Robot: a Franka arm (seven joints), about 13 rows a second.
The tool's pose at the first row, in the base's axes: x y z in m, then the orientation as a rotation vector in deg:
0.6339, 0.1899, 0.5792, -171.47, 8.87, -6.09
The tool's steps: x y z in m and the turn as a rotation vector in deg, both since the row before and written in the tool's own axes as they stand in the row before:
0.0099, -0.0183, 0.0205, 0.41, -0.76, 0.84
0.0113, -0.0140, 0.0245, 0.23, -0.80, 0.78
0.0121, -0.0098, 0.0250, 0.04, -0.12, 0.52
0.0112, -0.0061, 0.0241, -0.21, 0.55, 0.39
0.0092, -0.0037, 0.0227, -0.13, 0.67, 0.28
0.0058, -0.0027, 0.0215, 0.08, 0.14, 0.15
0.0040, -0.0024, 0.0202, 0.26, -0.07, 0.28
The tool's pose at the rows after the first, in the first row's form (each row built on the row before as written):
0.6471, 0.2097, 0.5623, -170.97, 10.00, -4.88
0.6615, 0.2257, 0.5408, -170.64, 11.05, -3.61
0.6760, 0.2375, 0.5181, -170.54, 11.81, -3.37
0.6891, 0.2456, 0.4956, -170.72, 12.48, -4.13
0.7001, 0.2512, 0.4741, -170.83, 12.99, -5.09
0.7077, 0.2561, 0.4536, -170.73, 13.22, -5.29
0.7135, 0.2608, 0.4342, -170.43, 13.60, -5.18

